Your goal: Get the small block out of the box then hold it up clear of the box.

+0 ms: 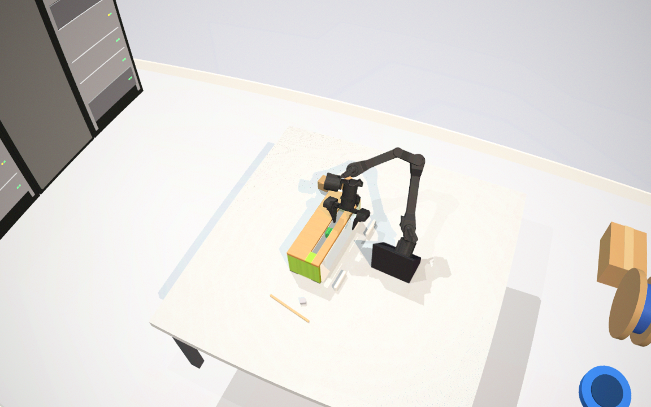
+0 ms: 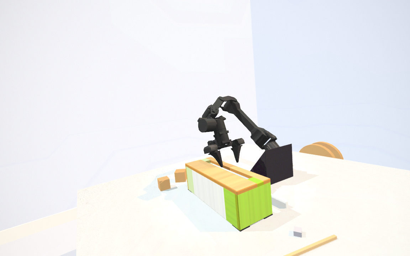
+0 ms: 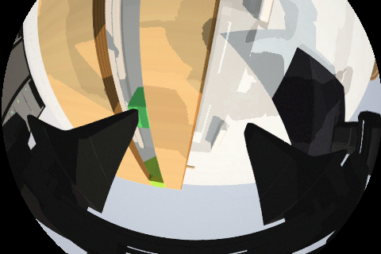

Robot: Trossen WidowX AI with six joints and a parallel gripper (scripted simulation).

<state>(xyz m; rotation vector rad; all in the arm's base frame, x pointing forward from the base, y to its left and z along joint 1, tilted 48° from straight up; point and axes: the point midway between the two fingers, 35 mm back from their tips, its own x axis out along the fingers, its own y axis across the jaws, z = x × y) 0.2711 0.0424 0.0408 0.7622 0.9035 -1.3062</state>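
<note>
Now: gripper tip 6 cm above the long box, 3 cm to the right of it and 3 cm short of it. Round my gripper tip: green block 4 cm to the left, 4 cm below, 4 cm ahead; then thin wooden stick 38 cm to the left, 12 cm below, 1 cm ahead; then small grey cube 33 cm to the left, 12 cm below, 2 cm behind.
</note>
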